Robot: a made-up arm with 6 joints.
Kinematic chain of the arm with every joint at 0, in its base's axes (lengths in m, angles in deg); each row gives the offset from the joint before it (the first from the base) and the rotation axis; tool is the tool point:
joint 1: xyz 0 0 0.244 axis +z
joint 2: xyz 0 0 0 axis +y
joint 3: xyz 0 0 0.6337 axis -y
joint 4: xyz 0 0 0 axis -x
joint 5: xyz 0.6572 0 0 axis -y
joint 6: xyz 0 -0.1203 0 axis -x
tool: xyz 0 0 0
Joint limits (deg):
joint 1: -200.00..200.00
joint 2: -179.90..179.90
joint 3: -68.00..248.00
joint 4: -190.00..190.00
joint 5: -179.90..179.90
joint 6: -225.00..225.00
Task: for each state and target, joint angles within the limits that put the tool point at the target. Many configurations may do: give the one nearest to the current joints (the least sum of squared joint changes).
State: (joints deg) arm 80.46 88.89 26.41 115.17 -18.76 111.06
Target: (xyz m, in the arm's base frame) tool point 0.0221 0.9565 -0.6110
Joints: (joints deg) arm 86.01 122.03 61.26 111.72 -18.76 111.06
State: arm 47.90 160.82 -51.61 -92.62 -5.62 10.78
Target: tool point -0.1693 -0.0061 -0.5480
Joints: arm 19.39 138.16 -3.71 -114.80 -5.62 10.78
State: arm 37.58 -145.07 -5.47 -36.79 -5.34 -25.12
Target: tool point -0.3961 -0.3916 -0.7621
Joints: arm 33.95 -179.79 39.88 -30.56 -5.34 -25.12
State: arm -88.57 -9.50 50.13 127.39 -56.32 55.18
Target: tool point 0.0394 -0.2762 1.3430
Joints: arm -97.10 -16.32 23.07 127.49 -56.32 55.18
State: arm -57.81 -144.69 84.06 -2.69 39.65 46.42
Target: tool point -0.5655 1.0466 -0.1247
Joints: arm -67.37 -123.83 58.89 -7.29 39.65 46.42
